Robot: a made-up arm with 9 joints. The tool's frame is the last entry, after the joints.
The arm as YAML. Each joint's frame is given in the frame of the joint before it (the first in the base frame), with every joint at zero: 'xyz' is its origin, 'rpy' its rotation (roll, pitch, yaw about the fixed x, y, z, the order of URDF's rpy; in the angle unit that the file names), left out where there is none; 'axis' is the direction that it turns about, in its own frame. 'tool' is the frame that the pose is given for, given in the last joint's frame.
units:
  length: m
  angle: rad
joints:
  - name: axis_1
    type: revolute
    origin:
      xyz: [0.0, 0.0, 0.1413]
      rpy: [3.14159, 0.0, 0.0]
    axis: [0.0, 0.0, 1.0]
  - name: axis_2
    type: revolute
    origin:
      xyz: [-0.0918, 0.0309, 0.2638]
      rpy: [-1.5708, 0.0, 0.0]
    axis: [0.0, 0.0, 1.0]
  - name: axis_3
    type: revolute
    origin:
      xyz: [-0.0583, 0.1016, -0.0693]
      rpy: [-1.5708, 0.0, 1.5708]
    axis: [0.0, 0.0, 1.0]
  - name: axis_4
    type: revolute
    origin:
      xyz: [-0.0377, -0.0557, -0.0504]
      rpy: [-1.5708, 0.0, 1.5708]
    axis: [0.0, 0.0, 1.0]
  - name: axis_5
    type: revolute
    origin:
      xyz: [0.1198, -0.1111, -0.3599]
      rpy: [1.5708, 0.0, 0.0]
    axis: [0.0, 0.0, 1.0]
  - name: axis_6
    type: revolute
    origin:
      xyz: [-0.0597, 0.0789, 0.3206]
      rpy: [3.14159, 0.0, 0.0]
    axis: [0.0, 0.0, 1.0]
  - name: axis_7
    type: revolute
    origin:
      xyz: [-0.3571, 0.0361, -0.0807]
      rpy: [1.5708, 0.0, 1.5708]
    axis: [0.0, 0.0, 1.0]
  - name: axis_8
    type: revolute
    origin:
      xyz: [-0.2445, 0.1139, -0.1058]
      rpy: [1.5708, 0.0, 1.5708]
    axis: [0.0, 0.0, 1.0]
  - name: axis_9
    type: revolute
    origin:
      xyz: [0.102, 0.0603, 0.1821]
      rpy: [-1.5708, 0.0, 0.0]
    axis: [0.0, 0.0, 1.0]
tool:
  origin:
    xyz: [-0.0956, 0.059, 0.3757]
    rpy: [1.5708, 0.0, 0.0]
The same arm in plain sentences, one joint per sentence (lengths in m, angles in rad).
The arm has nine revolute joints in a row. What follows holds with every joint at zero, and every direction is one of the base frame's.
Joint 1 is mounted 0.1413 m along +z from the base frame's origin and rotates about -z.
Joint 2 is mounted 0.0918 m along -x and 0.0309 m along -y and 0.2638 m along -z from joint 1 and rotates about -y.
Joint 3 is mounted 0.0583 m along -x and 0.0693 m along +y and 0.1016 m along +z from joint 2 and rotates about -x.
Joint 4 is mounted 0.0504 m along +x and 0.0557 m along -y and 0.0377 m along -z from joint 3 and rotates about -z.
Joint 5 is mounted 0.1111 m along -x and 0.1198 m along +y and 0.3599 m along +z from joint 4 and rotates about -x.
Joint 6 is mounted 0.3206 m along -x and 0.0597 m along -y and 0.0789 m along -z from joint 5 and rotates about +x.
Joint 7 is mounted 0.0807 m along -x and 0.3571 m along -y and 0.0361 m along +z from joint 6 and rotates about +y.
Joint 8 is mounted 0.1139 m along +x and 0.1058 m along -y and 0.2445 m along -z from joint 7 and rotates about +z.
Joint 9 is mounted 0.102 m along +x and 0.0603 m along +y and 0.1821 m along +z from joint 8 and rotates about +y.
The tool frame, which is the frame that the pose is given for, is mounted 0.0956 m along -x and 0.3757 m along +y and 0.059 m along -z from joint 9; its axes are the base frame's turned by roll 0, pitch 0 and yaw 0 rad (as in URDF: about the fixed x, then y, then z).

